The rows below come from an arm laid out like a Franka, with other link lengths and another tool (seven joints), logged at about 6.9 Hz.
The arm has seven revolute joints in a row. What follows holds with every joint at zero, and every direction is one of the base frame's. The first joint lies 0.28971 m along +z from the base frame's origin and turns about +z. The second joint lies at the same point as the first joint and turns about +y. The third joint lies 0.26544 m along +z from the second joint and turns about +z. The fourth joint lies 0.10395 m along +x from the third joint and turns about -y. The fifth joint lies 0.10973 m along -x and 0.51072 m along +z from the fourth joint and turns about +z. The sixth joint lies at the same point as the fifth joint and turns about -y. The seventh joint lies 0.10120 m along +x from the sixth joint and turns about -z. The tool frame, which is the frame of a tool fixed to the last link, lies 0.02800 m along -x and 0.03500 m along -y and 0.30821 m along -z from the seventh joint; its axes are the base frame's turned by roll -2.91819, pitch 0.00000 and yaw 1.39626 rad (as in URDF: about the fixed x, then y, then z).
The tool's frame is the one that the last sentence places.
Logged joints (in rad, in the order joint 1, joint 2, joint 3, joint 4, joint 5, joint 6, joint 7), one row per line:
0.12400 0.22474 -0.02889 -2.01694 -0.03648 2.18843 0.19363
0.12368 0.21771 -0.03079 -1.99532 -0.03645 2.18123 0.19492
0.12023 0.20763 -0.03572 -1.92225 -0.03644 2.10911 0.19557
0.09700 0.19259 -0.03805 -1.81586 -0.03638 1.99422 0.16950
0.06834 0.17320 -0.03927 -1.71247 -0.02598 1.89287 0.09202
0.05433 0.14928 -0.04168 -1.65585 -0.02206 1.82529 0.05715
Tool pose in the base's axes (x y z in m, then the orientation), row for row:
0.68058 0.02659 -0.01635 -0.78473 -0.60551 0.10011 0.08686
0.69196 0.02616 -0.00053 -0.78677 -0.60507 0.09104 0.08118
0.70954 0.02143 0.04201 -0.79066 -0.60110 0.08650 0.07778
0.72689 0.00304 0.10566 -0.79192 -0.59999 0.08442 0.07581
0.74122 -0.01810 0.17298 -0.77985 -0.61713 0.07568 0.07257
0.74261 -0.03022 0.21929 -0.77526 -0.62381 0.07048 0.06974
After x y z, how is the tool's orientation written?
As a quaternion, x y z w.
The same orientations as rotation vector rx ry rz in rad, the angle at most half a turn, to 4 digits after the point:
-2.3376 -1.8038 0.2982
-2.3516 -1.8085 0.2721
-2.3680 -1.8003 0.2591
-2.3745 -1.7990 0.2531
-2.3429 -1.8540 0.2274
-2.3330 -1.8772 0.2121

